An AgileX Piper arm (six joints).
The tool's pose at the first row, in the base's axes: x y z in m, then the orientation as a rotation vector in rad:
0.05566, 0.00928, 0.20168, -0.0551, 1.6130, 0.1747
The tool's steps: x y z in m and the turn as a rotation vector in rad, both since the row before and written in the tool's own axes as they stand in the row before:
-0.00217, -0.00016, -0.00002, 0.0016, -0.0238, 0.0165
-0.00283, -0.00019, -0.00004, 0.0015, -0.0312, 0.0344
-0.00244, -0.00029, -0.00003, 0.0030, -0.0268, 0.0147
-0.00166, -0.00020, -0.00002, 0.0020, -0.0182, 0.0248
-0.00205, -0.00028, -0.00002, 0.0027, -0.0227, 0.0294
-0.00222, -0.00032, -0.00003, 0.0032, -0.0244, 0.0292
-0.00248, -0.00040, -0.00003, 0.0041, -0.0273, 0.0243
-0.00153, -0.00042, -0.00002, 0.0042, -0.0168, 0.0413
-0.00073, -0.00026, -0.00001, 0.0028, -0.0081, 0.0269
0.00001, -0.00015, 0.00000, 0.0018, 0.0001, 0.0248
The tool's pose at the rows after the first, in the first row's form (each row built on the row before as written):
0.05577, 0.00896, 0.20383, -0.0384, 1.5902, 0.1862
0.05584, 0.00851, 0.20663, -0.0069, 1.5606, 0.2115
0.05586, 0.00790, 0.20901, 0.0097, 1.5346, 0.2200
0.05583, 0.00746, 0.21062, 0.0322, 1.5172, 0.2375
0.05578, 0.00683, 0.21259, 0.0592, 1.4953, 0.2578
0.05567, 0.00606, 0.21469, 0.0865, 1.4715, 0.2773
0.05551, 0.00508, 0.21700, 0.1111, 1.4447, 0.2918
0.05540, 0.00427, 0.21836, 0.1466, 1.4277, 0.3209
0.05534, 0.00380, 0.21897, 0.1693, 1.4192, 0.3401
0.05536, 0.00366, 0.21891, 0.1885, 1.4185, 0.3593

